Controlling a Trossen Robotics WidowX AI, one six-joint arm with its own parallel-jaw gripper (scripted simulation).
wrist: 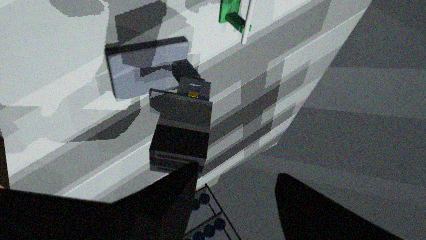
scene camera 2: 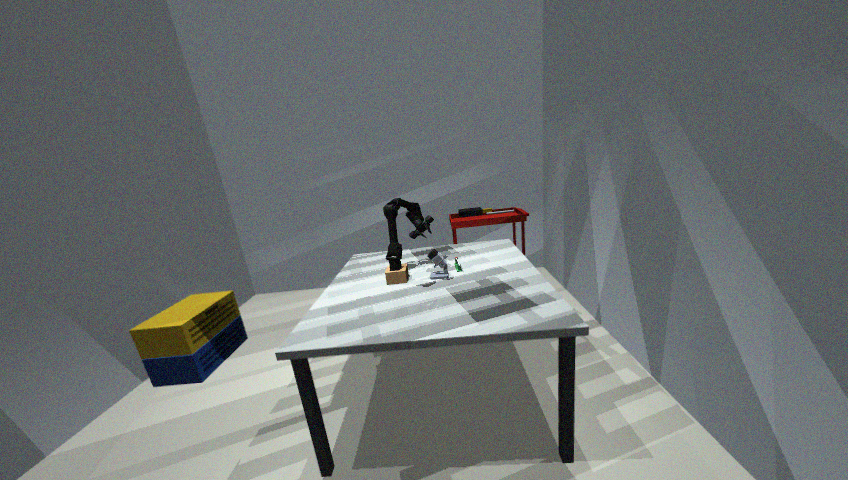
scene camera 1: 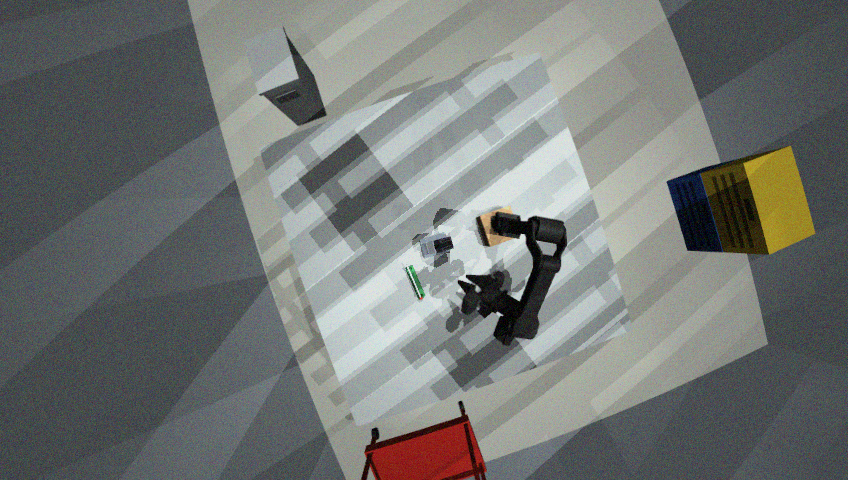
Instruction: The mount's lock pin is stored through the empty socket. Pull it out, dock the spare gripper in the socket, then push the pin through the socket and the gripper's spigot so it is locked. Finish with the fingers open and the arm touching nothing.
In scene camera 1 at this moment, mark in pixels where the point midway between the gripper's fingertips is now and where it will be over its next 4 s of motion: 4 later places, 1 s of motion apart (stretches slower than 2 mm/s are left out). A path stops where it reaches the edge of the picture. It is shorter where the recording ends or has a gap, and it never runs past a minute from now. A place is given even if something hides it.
My gripper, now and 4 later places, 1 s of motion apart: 461, 278; 412, 287; 413, 282; 414, 279; 413, 282
